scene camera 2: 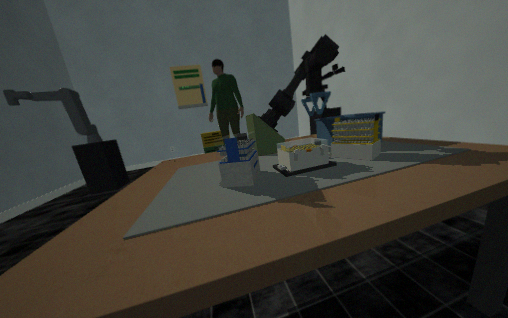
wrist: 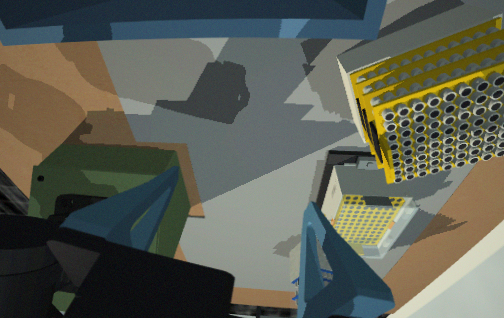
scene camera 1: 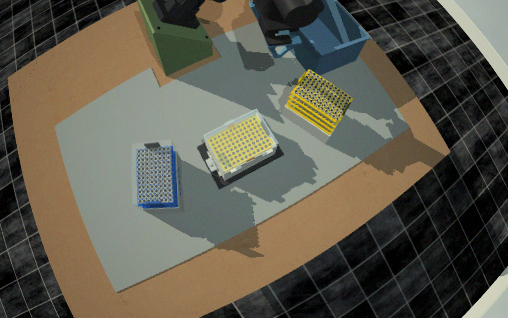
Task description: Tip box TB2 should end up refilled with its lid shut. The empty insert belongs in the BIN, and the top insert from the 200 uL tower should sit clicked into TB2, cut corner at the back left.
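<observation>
Tip box TB2, a white box (scene camera 1: 253, 163) (scene camera 2: 305, 160) (wrist: 354, 181), stands on a dark base mid-mat. Its yellow insert (scene camera 1: 241, 142) (wrist: 367, 217) shows rows of holes without visible tips. Clear lid walls show around its top; I cannot tell how the lid sits. The yellow tower (scene camera 1: 322, 95) (scene camera 2: 355, 131) (wrist: 440, 120), several tip-filled inserts on a white base, stands near the bin; its label is unreadable. The blue bin (scene camera 1: 337, 57) (scene camera 2: 325, 131) (wrist: 200, 30) stands at the back right. My gripper (scene camera 1: 285, 42) (scene camera 2: 316, 111) (wrist: 244, 190) is open and empty, raised beside the bin, apart from the tower.
A blue tip tower (scene camera 1: 156, 175) (scene camera 2: 239, 172) stands left of the box, partly hidden behind a finger in the wrist view. The green arm mount (scene camera 1: 185, 50) (scene camera 2: 264, 137) (wrist: 110, 165) stands at the back. The grey mat (scene camera 1: 105, 135) (scene camera 2: 175, 200) lies on the brown table.
</observation>
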